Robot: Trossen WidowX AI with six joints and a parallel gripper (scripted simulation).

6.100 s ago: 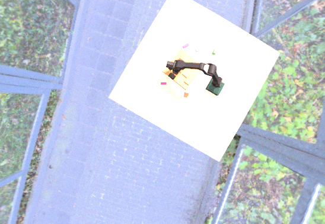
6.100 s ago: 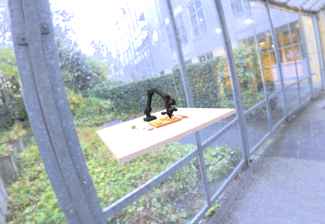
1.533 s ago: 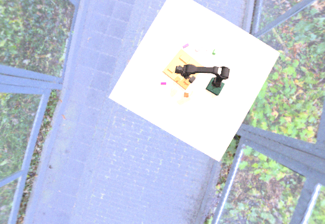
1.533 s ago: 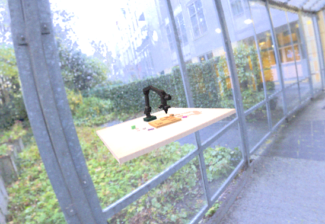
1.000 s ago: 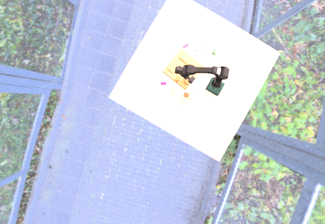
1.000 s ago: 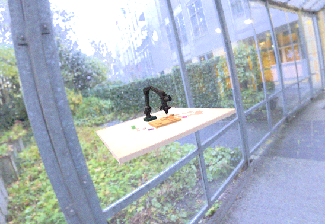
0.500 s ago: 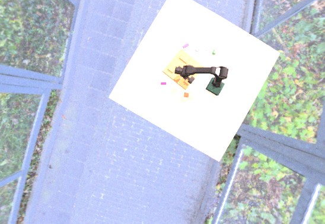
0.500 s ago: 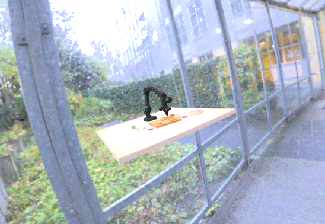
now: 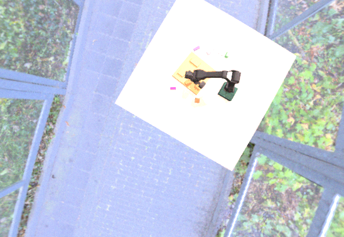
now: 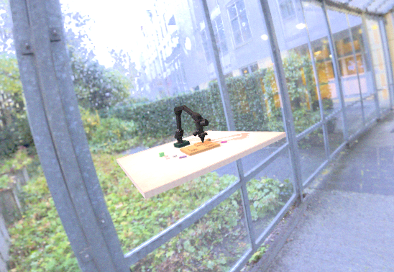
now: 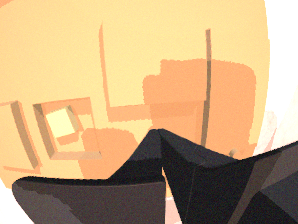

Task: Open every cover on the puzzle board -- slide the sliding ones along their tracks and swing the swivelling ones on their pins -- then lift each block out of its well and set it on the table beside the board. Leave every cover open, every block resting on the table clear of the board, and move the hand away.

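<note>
Right now the puzzle board is 80 mm to the right of my gripper tip, 30 mm ahead of it and 20 mm below it. From my gripper tip the other things lie so: lilac block 310 mm to the right, 100 mm ahead, 30 mm below; green block 360 mm to the right, 200 mm behind, 20 mm below; pink block 150 mm ahead, 130 mm to the left, 30 mm below.
</note>
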